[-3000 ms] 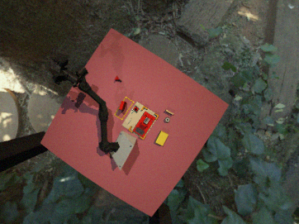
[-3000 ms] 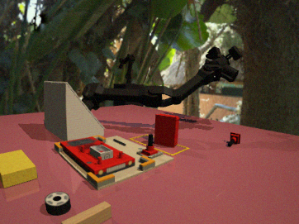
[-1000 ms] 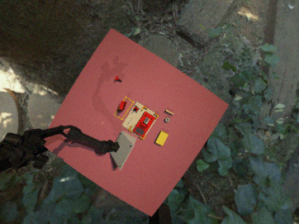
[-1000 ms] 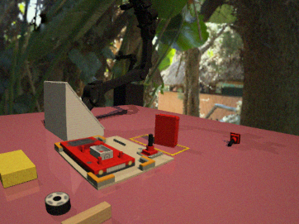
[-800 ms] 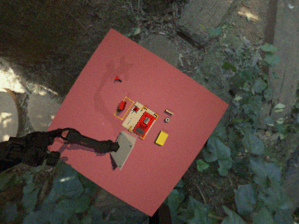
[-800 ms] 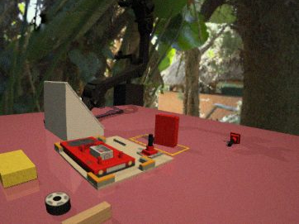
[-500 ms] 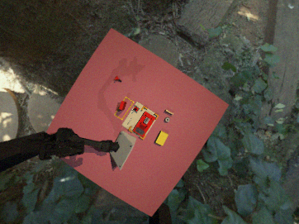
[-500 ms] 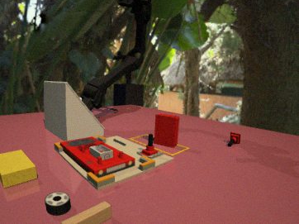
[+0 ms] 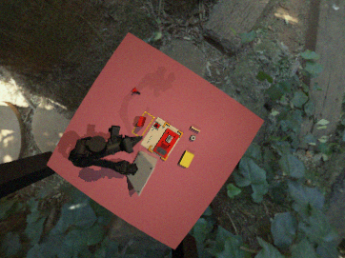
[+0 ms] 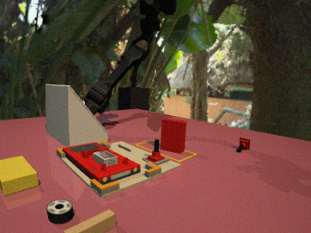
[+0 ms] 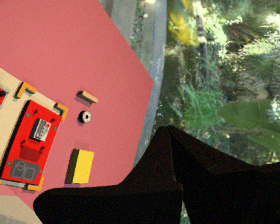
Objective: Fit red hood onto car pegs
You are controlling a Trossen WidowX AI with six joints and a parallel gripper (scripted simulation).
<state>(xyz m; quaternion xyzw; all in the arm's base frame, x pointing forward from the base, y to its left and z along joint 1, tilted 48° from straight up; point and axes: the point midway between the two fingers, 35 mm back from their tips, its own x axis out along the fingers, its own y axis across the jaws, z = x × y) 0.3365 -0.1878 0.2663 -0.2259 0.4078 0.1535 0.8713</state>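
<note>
My gripper tip is 36 cm above the red hood and 10 cm to the right of it. The rest, counted from my gripper tip: black post 38 cm below, 4 cm ahead, 1 cm to the left; then black wheel 40 cm below, 27 cm to the right, 13 cm ahead; then grey engine block 39 cm below, 12 cm to the right, 2 cm ahead.
</note>
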